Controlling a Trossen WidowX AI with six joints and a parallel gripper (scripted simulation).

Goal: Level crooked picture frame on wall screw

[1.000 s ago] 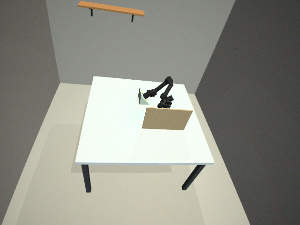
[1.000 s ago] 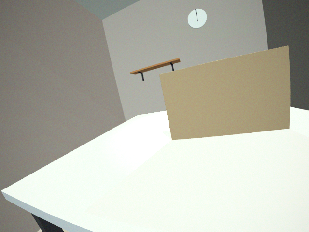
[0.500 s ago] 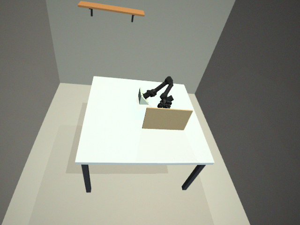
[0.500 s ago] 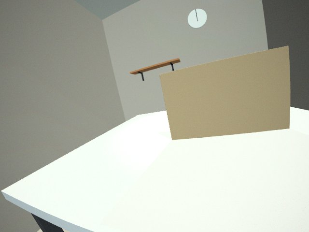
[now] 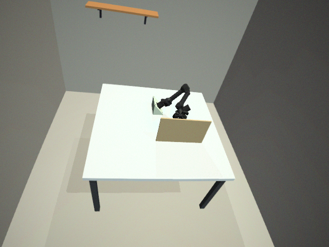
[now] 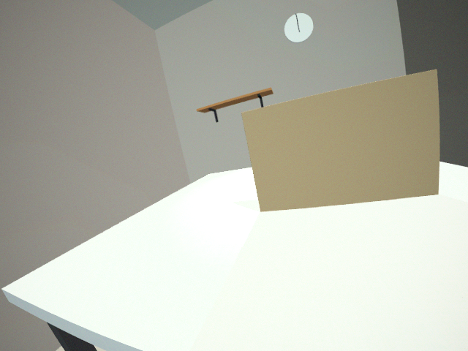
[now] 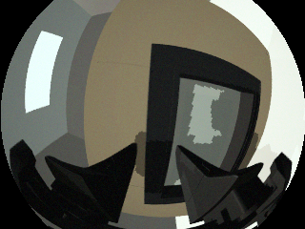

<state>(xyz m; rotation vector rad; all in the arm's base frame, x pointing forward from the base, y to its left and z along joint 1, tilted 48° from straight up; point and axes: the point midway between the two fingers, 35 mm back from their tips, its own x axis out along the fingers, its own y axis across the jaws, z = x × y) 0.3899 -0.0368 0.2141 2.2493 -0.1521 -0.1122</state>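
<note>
Now: the picture frame 50 mm below my gripper tip and 10 mm to the right of it. Round my gripper tip: tan wall panel 60 mm below, 20 mm ahead, 10 mm to the left.
</note>
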